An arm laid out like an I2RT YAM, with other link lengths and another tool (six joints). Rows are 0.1 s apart.
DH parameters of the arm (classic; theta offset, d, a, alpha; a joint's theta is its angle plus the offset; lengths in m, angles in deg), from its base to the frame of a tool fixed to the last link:
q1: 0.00 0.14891 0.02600 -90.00
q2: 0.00 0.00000 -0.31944 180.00
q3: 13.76 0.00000 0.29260 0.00
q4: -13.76 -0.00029 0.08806 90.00
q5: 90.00 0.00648 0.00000 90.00
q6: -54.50 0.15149 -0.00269 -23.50
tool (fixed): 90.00 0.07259 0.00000 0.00
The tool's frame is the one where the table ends.
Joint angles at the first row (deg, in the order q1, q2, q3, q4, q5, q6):
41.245 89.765 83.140 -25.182 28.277 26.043
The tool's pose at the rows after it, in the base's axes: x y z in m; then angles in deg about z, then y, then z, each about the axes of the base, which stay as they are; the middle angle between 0 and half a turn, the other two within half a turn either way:
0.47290 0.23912 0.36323 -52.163 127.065 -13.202
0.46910 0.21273 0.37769 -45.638 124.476 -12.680
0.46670 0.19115 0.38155 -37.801 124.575 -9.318
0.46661 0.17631 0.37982 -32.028 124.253 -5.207
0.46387 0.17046 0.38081 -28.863 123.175 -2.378
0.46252 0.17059 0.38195 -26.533 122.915 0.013
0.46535 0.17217 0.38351 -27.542 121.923 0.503
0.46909 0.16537 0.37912 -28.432 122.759 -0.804
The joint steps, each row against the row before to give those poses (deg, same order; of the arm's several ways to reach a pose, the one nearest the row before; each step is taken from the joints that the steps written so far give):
-1.031 -5.259 -4.800 6.635 2.941 -0.565
-1.789 -4.598 -4.935 5.070 0.937 1.971
-3.329 -3.878 -3.849 2.655 -3.536 4.015
-3.601 -3.028 -3.976 3.294 -5.216 2.270
-1.744 -2.166 -2.875 2.752 -3.109 0.904
-0.960 -0.871 -0.960 0.933 -2.366 1.128
-0.396 0.133 -0.499 1.563 -1.153 -1.553
-0.890 0.539 0.444 -0.912 -0.003 -0.288

